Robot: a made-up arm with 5 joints. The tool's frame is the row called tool.
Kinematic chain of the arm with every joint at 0, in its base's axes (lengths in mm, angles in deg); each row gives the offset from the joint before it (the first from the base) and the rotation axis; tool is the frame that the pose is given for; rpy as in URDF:
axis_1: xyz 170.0 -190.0 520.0 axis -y
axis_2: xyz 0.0 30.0 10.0 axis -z
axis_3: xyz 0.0 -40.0 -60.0 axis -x
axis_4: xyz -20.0 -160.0 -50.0 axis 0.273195 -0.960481 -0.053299
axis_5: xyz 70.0 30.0 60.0 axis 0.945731 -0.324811 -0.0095
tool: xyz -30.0 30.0 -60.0 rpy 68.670 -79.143 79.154
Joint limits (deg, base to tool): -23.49..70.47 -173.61..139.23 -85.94..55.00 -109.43..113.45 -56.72..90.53
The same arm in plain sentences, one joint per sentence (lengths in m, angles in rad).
The arm has five revolute joints in a row. What follows holds with every joint at zero, and every direction is one of the base frame's.
Joint 1 sits 0.17 m along +x and 0.19 m along -y and 0.52 m along +z from the base frame's origin and rotates about -y, from -0.41 to 1.2299 rad.
Joint 2 sits 0.03 m along +y and 0.01 m along +z from joint 1 and rotates about -z, from -3.0301 to 2.43 rad.
Joint 3 sits 0.04 m along -y and 0.06 m along -z from joint 2 and rotates about -x, from -1.4999 to 0.9599 rad.
Joint 4 sits 0.02 m along -x and 0.16 m along -y and 0.05 m along -z from joint 3 and rotates about the direction (0.273195, -0.960481, -0.053299), from -1.9099 to 1.9801 rad.
Joint 5 sits 0.07 m along +x and 0.03 m along +y and 0.06 m along +z from joint 4 and rotates about the direction (0.945731, -0.324811, -0.0095), from -0.99 to 1.58 rad.
The tool frame, which is the frame that the pose is given for, sits 0.03 m along -x and 0.03 m along +y and 0.06 m along -z from joint 5; its axes are the base frame's turned by roll 1.1985, pitch -1.3813 and yaw 1.3815 rad (as in URDF: about the fixed x, then y, then z).

